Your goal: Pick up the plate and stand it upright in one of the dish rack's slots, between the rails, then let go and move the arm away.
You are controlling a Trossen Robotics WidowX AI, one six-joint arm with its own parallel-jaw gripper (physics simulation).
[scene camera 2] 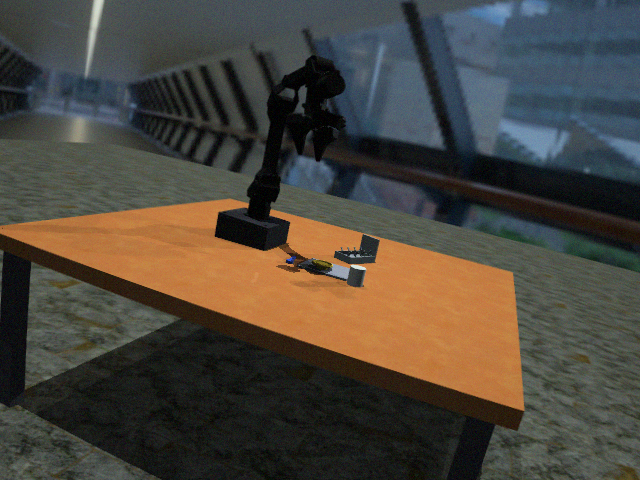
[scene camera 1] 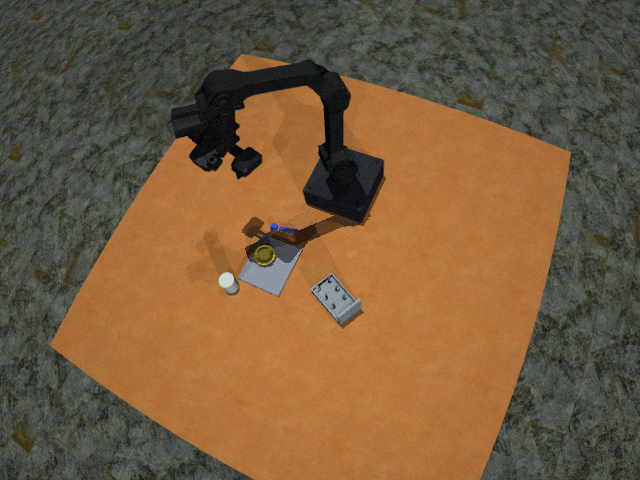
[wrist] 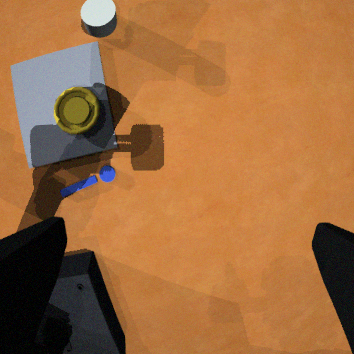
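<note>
The yellow round plate [scene camera 1: 264, 255] [scene camera 2: 321, 265] [wrist: 76, 110] lies flat on a grey square mat [scene camera 1: 268, 281] [scene camera 2: 338, 272] [wrist: 35, 85], near one of the mat's corners. The grey dish rack [scene camera 1: 336, 298] [scene camera 2: 356, 256] stands on the table, with several short dark posts inside and a tall wall at one end; it does not show in the wrist view. My gripper [scene camera 1: 224, 167] [scene camera 2: 309, 156] [wrist: 194, 235] is open and empty, pointing down high above the table, well away from the plate. In the wrist view its fingers stand wide apart at the bottom corners.
A white cylinder [scene camera 1: 227, 283] [scene camera 2: 356, 275] [wrist: 99, 17] stands upright beside the mat. A blue spoon-like piece [scene camera 1: 287, 229] [scene camera 2: 291, 260] [wrist: 79, 185] lies between the mat and the arm's dark base [scene camera 1: 336, 198] [scene camera 2: 250, 229] [wrist: 82, 295]. The arm's shadow falls across part of the mat.
</note>
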